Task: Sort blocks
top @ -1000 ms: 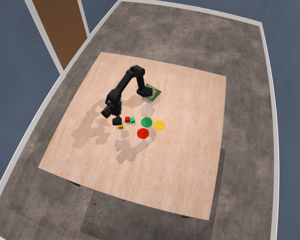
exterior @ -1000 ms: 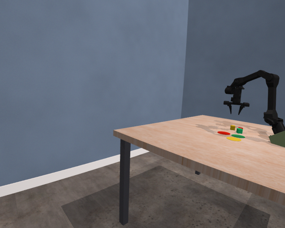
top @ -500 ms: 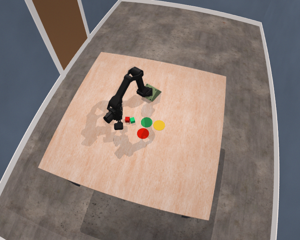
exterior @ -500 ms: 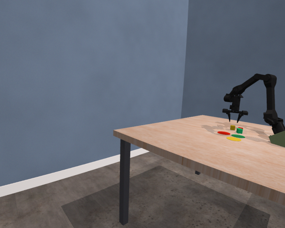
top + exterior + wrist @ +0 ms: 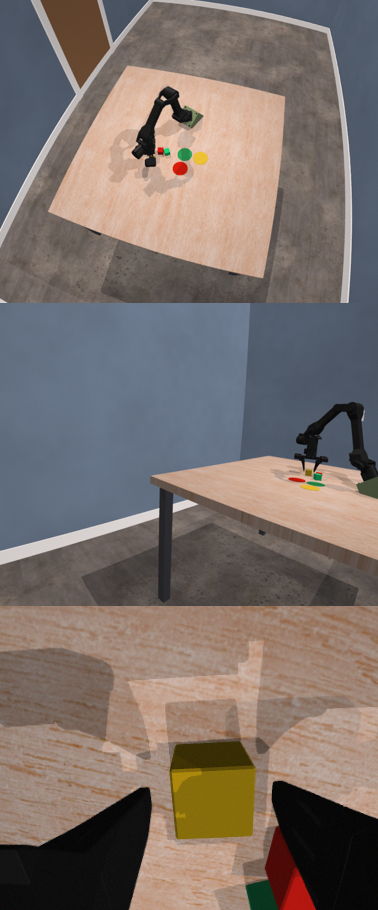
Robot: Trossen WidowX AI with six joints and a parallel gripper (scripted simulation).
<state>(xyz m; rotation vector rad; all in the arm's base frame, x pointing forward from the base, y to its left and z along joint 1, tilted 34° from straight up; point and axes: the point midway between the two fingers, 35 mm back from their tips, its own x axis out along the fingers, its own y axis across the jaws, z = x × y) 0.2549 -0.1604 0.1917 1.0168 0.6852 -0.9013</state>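
Right now my hand is 1 cm past the yellow circle, 29 cm to the right of it and 6 cm above it. The rest, counted from my hand: yellow block: 4 cm below; green block: 5 cm behind, 9 cm to the left, 4 cm below; red block: 6 cm behind, 5 cm to the left, 4 cm below.
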